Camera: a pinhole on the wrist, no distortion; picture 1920 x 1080 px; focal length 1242.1 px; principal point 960.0 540.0 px. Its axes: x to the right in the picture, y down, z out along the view. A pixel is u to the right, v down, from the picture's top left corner.
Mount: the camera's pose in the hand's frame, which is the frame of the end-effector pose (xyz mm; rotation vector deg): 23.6 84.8 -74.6 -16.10 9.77 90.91
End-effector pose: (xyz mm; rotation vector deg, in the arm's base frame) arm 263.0 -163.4 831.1 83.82 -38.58 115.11
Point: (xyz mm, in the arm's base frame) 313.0 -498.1 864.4
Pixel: 1015.6 626.2
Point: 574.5 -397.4 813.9
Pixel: 180.3 940.3
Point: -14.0 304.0 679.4
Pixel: behind the camera
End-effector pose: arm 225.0 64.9 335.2 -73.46 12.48 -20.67
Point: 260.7 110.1 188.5
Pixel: 1487.9 603.4
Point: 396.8 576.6 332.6
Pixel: 739.2 579.1
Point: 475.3 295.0 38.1
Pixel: 1656.6 50.9
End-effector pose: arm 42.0 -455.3 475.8 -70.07 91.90 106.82
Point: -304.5 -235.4 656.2
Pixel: 1254.3 538.0
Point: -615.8 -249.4 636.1
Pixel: 1577.4 112.2
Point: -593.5 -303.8 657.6
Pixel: 1700.4 116.0
